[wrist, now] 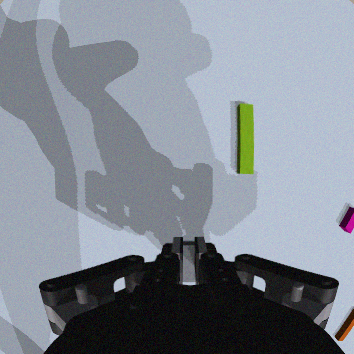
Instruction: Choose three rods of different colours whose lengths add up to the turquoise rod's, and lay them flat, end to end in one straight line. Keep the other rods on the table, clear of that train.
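Places are measured from the arm's base along level axes (x back, y right, z up), in centimetres.
Where they show: gripper, fingertip midpoint: [188,248].
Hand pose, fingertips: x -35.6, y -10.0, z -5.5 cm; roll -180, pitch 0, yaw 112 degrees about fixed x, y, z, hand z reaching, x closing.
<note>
Each offset is from my fingertips to the top centre of the thing. "spot": to the spot under its first point. Level surfaces: height alone.
My gripper [188,248] is shut on a grey rod {dz +0.8, dx +0.9, dy +0.3 cm} [189,264], low in the middle of the wrist view. The rod lies lengthwise between the two fingertips; its near end is hidden by the gripper body. A lime green rod {dz +0.8, dx -9.0, dy +0.9 cm} [246,139] lies flat ahead and to the right of the gripper, apart from it. Part of a magenta rod {spot: dz +0.7, dx -6.5, dy +12.4 cm} [348,220] shows at the right edge. The end of an orange rod {dz +0.8, dx +4.0, dy +21.3 cm} [346,327] shows at the lower right edge. The turquoise rod does not show in this view.
The pale blue-grey table top {dz -0.2 cm} [300,65] lies under the rods. Shadows of the arm and gripper fall across its left and middle parts. The dark gripper body hides the bottom middle of the view.
</note>
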